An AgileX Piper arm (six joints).
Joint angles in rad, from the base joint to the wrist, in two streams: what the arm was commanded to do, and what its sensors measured. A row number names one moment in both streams.
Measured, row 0:
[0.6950 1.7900 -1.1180 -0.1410 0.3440 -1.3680]
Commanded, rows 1 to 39:
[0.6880 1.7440 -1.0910 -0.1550 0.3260 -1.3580]
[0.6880 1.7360 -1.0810 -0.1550 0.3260 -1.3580]
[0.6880 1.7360 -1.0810 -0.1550 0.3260 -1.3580]
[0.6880 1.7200 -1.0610 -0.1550 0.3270 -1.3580]
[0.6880 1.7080 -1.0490 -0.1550 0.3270 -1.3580]
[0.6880 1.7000 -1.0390 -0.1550 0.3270 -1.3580]
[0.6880 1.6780 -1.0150 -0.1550 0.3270 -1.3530]
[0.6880 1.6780 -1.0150 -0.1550 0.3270 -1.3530]
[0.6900 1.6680 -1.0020 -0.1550 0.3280 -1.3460]
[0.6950 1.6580 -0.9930 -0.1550 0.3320 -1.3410]
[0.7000 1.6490 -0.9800 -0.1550 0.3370 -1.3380]
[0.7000 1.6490 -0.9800 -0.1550 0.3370 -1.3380]
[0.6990 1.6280 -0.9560 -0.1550 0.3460 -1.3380]
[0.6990 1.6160 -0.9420 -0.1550 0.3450 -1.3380]
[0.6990 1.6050 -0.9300 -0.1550 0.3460 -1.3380]
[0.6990 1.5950 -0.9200 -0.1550 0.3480 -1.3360]
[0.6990 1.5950 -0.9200 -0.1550 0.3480 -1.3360]
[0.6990 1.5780 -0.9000 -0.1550 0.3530 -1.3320]
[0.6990 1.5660 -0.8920 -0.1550 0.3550 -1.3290]
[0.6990 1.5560 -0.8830 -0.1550 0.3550 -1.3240]
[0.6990 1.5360 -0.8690 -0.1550 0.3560 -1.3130]
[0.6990 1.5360 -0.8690 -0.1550 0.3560 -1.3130]
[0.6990 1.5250 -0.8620 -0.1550 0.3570 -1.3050]
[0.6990 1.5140 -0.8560 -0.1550 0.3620 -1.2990]
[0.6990 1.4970 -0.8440 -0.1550 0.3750 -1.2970]
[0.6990 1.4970 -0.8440 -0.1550 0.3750 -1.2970]
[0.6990 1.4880 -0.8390 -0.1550 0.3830 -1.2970]
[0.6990 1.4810 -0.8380 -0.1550 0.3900 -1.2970]
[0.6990 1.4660 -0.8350 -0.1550 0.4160 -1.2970]
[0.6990 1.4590 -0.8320 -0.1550 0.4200 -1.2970]
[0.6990 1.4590 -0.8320 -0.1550 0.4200 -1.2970]
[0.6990 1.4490 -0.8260 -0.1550 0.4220 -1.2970]
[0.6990 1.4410 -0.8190 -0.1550 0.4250 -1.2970]
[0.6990 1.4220 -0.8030 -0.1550 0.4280 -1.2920]
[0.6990 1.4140 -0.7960 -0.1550 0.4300 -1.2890]
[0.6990 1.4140 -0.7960 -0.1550 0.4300 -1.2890]
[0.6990 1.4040 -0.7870 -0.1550 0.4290 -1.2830]
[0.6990 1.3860 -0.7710 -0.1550 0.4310 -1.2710]
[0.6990 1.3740 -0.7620 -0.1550 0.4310 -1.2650]
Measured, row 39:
[0.6960 1.4100 -0.7790 -0.1480 0.4500 -1.2890]
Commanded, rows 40 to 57:
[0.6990 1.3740 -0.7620 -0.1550 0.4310 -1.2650]
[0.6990 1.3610 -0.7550 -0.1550 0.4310 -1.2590]
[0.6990 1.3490 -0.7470 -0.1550 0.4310 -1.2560]
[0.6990 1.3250 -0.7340 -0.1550 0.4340 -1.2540]
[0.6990 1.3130 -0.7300 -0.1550 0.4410 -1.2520]
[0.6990 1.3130 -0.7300 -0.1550 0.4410 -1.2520]
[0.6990 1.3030 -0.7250 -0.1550 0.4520 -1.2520]
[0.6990 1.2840 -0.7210 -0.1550 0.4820 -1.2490]
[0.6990 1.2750 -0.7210 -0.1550 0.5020 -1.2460]
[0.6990 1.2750 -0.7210 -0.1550 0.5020 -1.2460]
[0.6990 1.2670 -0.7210 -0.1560 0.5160 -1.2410]
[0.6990 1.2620 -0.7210 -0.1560 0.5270 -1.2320]
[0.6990 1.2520 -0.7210 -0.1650 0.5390 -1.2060]
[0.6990 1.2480 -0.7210 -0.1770 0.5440 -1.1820]
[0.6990 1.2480 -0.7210 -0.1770 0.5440 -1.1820]
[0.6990 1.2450 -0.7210 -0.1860 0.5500 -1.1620]
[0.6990 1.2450 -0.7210 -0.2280 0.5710 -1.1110]
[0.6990 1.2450 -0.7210 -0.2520 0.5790 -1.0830]
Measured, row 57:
[0.6960 1.2580 -0.7180 -0.1890 0.5700 -1.1550]
